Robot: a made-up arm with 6 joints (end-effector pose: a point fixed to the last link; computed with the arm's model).
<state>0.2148 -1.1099 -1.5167 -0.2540 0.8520 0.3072</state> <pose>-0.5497 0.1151 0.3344 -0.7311 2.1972 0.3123</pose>
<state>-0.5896 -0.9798 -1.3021 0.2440 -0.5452 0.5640</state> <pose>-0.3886 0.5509 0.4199 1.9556 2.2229 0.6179</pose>
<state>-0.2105 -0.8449 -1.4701 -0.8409 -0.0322 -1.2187</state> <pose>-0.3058 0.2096 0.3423 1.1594 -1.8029 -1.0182</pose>
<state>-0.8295 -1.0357 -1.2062 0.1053 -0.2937 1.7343</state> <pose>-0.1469 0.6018 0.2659 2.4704 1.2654 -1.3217</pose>
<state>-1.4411 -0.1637 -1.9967 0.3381 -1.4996 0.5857</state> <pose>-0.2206 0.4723 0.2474 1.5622 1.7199 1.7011</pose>
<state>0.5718 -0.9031 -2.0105 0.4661 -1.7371 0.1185</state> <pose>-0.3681 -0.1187 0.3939 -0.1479 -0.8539 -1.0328</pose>
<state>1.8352 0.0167 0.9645 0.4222 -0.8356 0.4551</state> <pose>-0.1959 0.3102 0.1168 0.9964 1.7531 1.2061</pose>
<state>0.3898 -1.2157 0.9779 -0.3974 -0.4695 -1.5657</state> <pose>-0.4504 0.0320 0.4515 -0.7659 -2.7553 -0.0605</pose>
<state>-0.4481 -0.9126 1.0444 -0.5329 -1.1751 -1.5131</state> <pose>-0.4370 0.3610 0.2585 1.7985 1.6580 0.4626</pose>
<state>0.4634 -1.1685 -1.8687 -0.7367 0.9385 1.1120</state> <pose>-0.5471 0.0863 0.3121 -0.6301 1.6861 0.7268</pose>
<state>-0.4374 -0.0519 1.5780 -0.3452 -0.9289 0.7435</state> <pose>-0.0870 -0.0164 0.1407 2.6000 -1.0411 -0.8916</pose>
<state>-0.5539 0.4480 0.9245 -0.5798 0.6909 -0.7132</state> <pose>-0.0516 0.1999 0.2190 2.0569 1.8631 -0.8841</pose>
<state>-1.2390 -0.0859 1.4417 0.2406 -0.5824 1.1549</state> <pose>-0.2773 0.0399 0.1133 1.4474 -2.2662 -1.5403</pose>
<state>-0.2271 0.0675 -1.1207 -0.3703 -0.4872 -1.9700</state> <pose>-0.0822 0.1122 0.1020 1.7335 -1.8622 -1.5720</pose>
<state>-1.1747 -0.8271 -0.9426 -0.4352 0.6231 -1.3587</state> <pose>-0.2286 0.3468 0.3756 -0.0765 -2.7483 -0.7916</pose>
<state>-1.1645 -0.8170 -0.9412 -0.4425 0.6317 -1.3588</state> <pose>-0.2277 0.3442 0.3750 -0.0544 -2.7465 -0.7671</pose>
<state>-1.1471 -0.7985 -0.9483 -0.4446 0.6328 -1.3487</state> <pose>-0.2301 0.3425 0.3722 -0.0271 -2.7645 -0.7325</pose>
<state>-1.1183 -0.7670 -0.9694 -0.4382 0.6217 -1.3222</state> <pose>-0.2379 0.3414 0.3655 0.0100 -2.8144 -0.6834</pose>
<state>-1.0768 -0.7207 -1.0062 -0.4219 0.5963 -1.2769</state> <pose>-0.2517 0.3403 0.3533 0.0600 -2.8993 -0.6215</pose>
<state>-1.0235 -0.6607 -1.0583 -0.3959 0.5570 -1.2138</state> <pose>-0.2701 0.3373 0.3345 0.1266 -3.0152 -0.5552</pose>
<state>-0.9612 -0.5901 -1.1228 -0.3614 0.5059 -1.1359</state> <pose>-0.2904 0.3308 0.3086 -0.2032 3.0403 0.4802</pose>
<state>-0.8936 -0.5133 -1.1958 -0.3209 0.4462 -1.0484</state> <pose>-0.3090 0.3199 0.2766 -0.2738 2.8971 0.4094</pose>
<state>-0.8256 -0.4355 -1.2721 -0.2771 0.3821 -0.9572</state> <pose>-0.3228 0.3054 0.2416 -0.3382 2.7443 0.3769</pose>
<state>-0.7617 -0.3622 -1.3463 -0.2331 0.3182 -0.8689</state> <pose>-0.3304 0.2895 0.2071 -0.3924 2.5982 0.3803</pose>
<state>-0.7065 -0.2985 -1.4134 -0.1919 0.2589 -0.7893</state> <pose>-0.3328 0.2749 0.1767 -0.4337 2.4718 0.4093</pose>
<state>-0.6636 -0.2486 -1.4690 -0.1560 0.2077 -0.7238</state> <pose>-0.3321 0.2635 0.1526 -0.4608 2.3732 0.4515</pose>
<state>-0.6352 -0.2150 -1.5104 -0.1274 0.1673 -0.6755</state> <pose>-0.3308 0.2566 0.1357 -0.4737 2.3051 0.4949</pose>
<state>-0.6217 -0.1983 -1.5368 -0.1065 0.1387 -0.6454</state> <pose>-0.3304 0.2540 0.1258 -0.4729 2.2654 0.5321</pose>
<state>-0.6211 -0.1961 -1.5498 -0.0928 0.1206 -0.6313</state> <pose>-0.3314 0.2553 0.1215 -0.4607 2.2486 0.5605</pose>
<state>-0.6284 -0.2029 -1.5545 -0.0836 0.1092 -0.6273</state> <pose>-0.3333 0.2589 0.1207 -0.4417 2.2451 0.5825</pose>
